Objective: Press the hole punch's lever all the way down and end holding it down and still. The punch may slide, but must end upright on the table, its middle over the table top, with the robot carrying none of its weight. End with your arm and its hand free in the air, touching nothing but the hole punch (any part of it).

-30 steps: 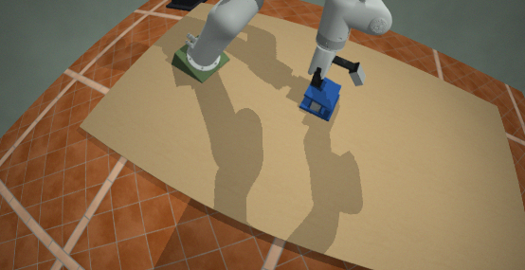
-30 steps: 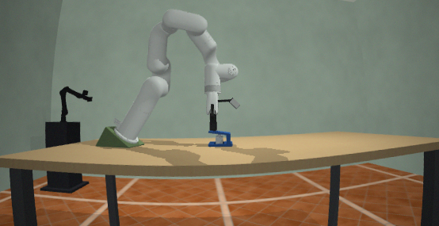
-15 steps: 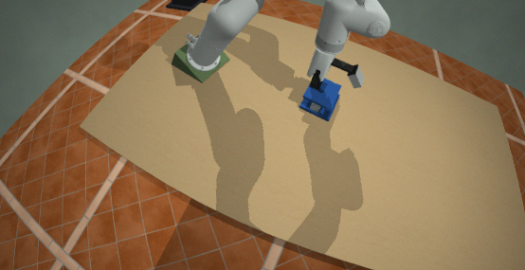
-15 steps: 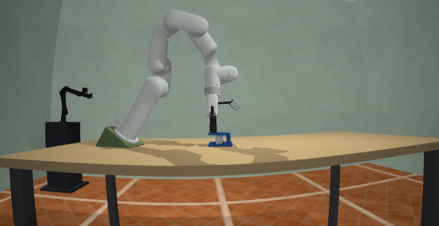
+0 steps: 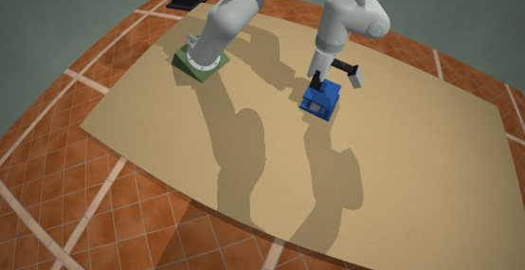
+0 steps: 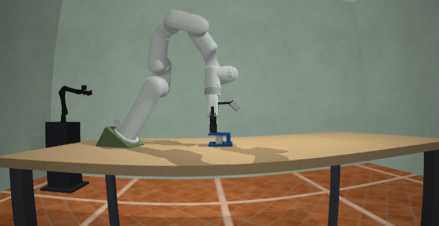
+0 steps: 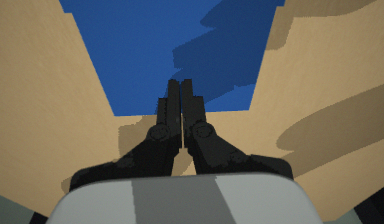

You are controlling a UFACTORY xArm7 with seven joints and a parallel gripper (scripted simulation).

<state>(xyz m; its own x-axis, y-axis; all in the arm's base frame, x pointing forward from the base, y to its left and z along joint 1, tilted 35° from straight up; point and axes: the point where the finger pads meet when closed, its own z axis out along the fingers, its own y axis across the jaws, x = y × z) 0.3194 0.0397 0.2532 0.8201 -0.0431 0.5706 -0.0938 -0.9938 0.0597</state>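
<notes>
Now: the lever 30 mm below my hand and 30 mm ahead of it. Also, from my hand: hole punch 50 mm below, 40 mm ahead.
</notes>
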